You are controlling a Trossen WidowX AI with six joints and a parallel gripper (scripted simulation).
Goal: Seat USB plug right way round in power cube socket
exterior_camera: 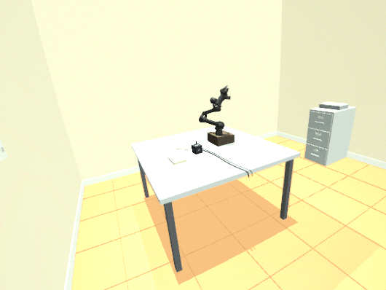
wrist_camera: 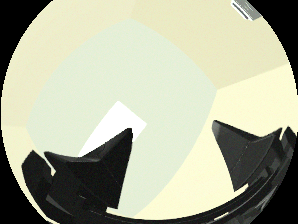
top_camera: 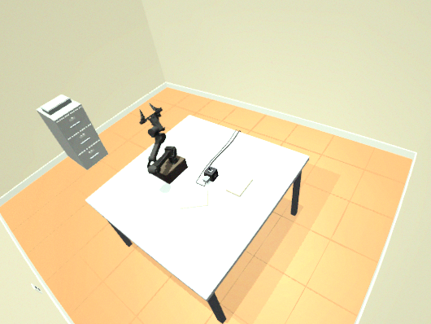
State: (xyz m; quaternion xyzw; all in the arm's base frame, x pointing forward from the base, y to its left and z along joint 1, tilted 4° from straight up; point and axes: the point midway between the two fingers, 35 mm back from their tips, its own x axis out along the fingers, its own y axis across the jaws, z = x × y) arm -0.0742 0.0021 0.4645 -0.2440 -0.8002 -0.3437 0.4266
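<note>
The USB plug is 44 cm ahead of my gripper tip, 5 cm to the left of it and 49 cm below it.
</note>
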